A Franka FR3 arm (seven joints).
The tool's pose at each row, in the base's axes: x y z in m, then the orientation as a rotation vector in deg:
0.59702, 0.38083, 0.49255, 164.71, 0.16, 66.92
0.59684, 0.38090, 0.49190, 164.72, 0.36, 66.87
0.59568, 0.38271, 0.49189, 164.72, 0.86, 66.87
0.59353, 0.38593, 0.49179, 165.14, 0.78, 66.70
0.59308, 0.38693, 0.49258, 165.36, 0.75, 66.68
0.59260, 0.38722, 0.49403, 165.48, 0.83, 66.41
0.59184, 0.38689, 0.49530, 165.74, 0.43, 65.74
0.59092, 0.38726, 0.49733, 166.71, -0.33, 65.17
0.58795, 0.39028, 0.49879, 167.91, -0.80, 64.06
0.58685, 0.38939, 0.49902, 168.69, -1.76, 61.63
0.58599, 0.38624, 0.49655, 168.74, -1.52, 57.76
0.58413, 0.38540, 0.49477, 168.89, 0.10, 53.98
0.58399, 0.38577, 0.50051, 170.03, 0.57, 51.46
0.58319, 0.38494, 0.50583, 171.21, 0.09, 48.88
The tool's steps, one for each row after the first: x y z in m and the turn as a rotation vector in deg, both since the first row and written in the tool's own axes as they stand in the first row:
-0.00058, -0.00009, 0.00034, 0.04, -0.03, -0.12
-0.00139, -0.00189, -0.00053, 0.16, -0.02, -0.42
-0.00295, -0.00508, -0.00207, 0.45, -0.23, -0.25
-0.00270, -0.00604, -0.00298, 0.62, -0.29, -0.16
-0.00203, -0.00627, -0.00437, 0.65, -0.48, -0.21
-0.00170, -0.00589, -0.00579, 0.55, -0.95, 0.02
-0.00094, -0.00617, -0.00790, 1.02, -1.52, 0.72
-0.00200, -0.00910, -0.01112, 1.58, -2.47, 1.25
-0.00264, -0.00819, -0.01202, 1.26, -4.11, 1.75
-0.00503, -0.00512, -0.01074, 0.17, -6.45, 1.10
-0.00762, -0.00432, -0.01074, -0.39, -8.77, -0.30
-0.00371, -0.00448, -0.01496, 0.05, -10.54, -0.49
-0.00059, -0.00344, -0.01930, 0.32, -12.35, -0.08

